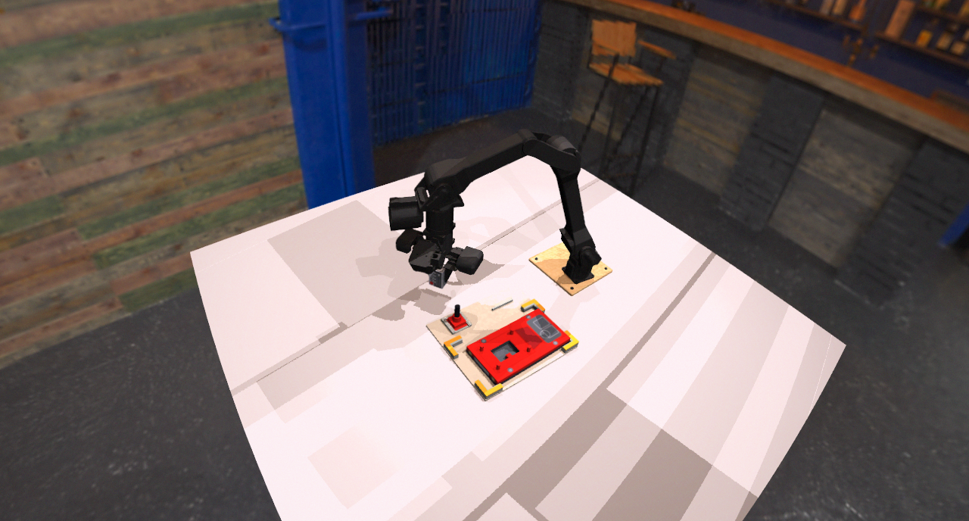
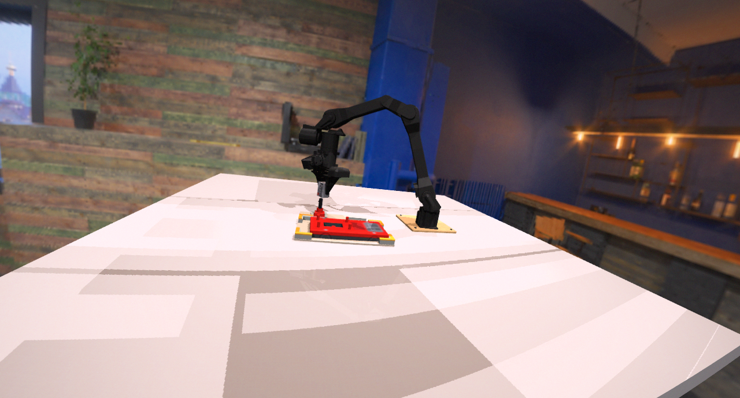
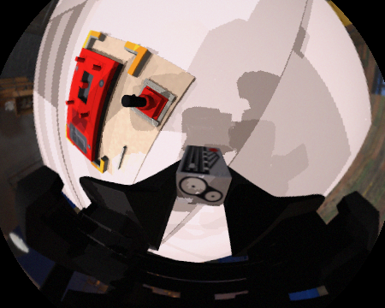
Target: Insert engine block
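Right now the black upright peg is 100 mm to the left of my gripper tip and 20 mm below it. Round my gripper tip: grey finned engine block 10 mm above.
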